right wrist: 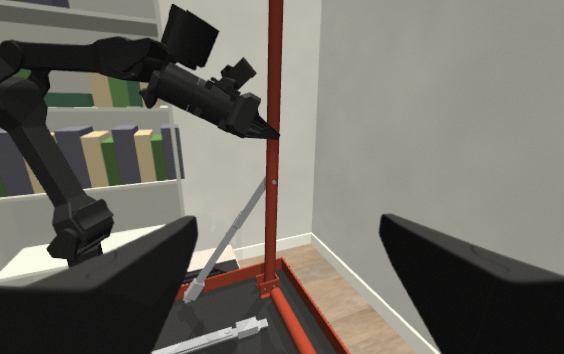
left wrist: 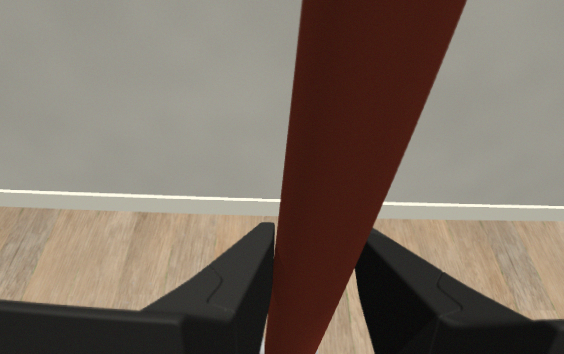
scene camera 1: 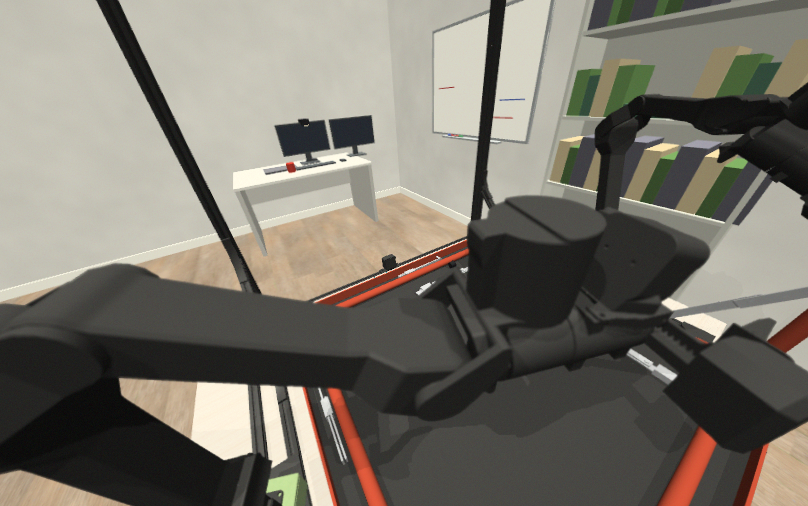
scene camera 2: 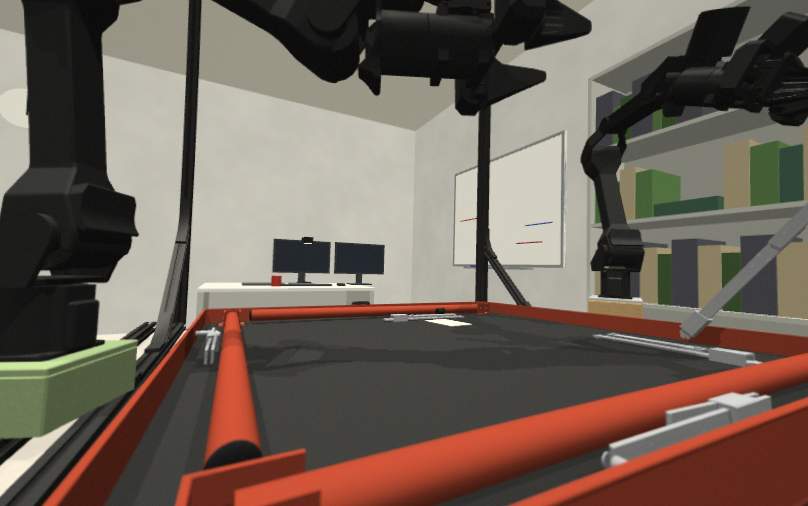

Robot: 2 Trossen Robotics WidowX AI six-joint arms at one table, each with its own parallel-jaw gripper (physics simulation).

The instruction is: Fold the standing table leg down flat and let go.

Labels:
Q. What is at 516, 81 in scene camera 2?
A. My right gripper.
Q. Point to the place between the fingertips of my right gripper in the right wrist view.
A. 289, 224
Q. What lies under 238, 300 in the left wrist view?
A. My left gripper.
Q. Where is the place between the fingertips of my left gripper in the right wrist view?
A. At 276, 136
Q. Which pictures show my right gripper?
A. The right wrist view, scene camera 1 and scene camera 2 only.

